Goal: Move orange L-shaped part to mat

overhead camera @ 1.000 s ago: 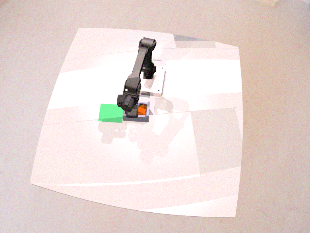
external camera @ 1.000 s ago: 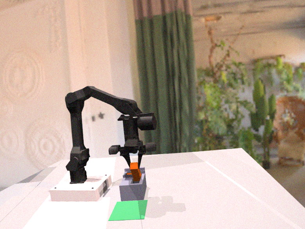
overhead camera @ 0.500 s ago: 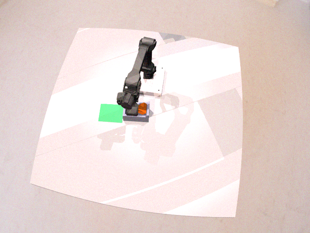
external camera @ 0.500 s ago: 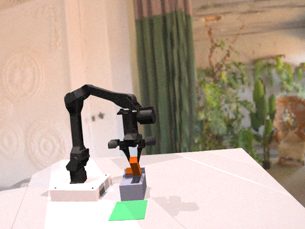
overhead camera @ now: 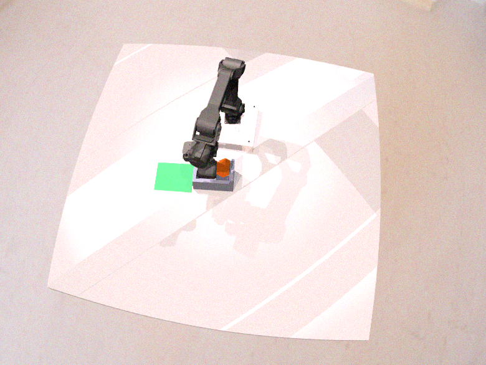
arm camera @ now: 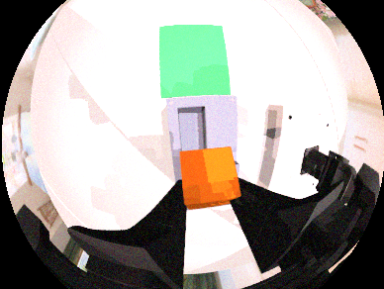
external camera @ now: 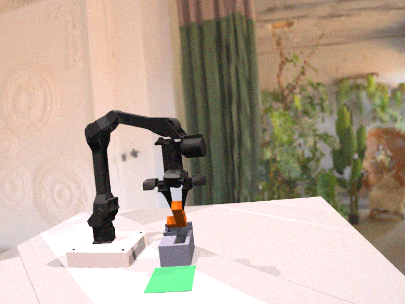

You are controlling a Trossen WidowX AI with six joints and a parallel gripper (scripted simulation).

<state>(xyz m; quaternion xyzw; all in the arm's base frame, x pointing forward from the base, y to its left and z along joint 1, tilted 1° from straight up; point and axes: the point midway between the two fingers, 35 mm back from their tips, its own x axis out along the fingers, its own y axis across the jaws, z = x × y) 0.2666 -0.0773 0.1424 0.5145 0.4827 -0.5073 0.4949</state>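
My gripper tip is now 20 mm past the green mat, 140 mm to the left of it and 170 mm above it. Also, from my gripper tip: orange L-shaped part 10 mm behind, 30 mm to the left, 30 mm below.
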